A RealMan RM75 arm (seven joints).
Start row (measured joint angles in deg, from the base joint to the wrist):
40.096, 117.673, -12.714, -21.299, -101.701, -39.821, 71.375
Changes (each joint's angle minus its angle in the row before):
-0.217, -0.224, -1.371, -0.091, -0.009, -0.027, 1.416
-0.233, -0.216, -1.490, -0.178, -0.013, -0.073, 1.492
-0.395, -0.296, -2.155, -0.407, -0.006, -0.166, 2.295
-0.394, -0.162, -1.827, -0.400, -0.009, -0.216, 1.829
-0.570, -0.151, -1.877, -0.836, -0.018, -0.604, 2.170
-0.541, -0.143, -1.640, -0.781, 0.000, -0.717, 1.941
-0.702, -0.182, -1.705, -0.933, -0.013, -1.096, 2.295
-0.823, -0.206, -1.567, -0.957, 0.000, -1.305, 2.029
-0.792, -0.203, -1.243, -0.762, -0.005, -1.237, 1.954
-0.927, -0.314, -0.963, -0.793, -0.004, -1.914, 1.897
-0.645, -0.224, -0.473, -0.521, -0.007, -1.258, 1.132
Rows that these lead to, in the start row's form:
39.879, 117.449, -14.085, -21.390, -101.710, -39.848, 72.791
39.646, 117.233, -15.575, -21.568, -101.723, -39.921, 74.283
39.251, 116.937, -17.730, -21.975, -101.729, -40.087, 76.578
38.857, 116.775, -19.557, -22.375, -101.738, -40.303, 78.407
38.287, 116.624, -21.434, -23.211, -101.756, -40.907, 80.577
37.746, 116.481, -23.074, -23.992, -101.756, -41.624, 82.518
37.044, 116.299, -24.779, -24.925, -101.769, -42.720, 84.813
36.221, 116.093, -26.346, -25.882, -101.769, -44.025, 86.842
35.429, 115.890, -27.589, -26.644, -101.774, -45.262, 88.796
34.502, 115.576, -28.552, -27.437, -101.778, -47.176, 90.693
33.857, 115.352, -29.025, -27.958, -101.785, -48.434, 91.825

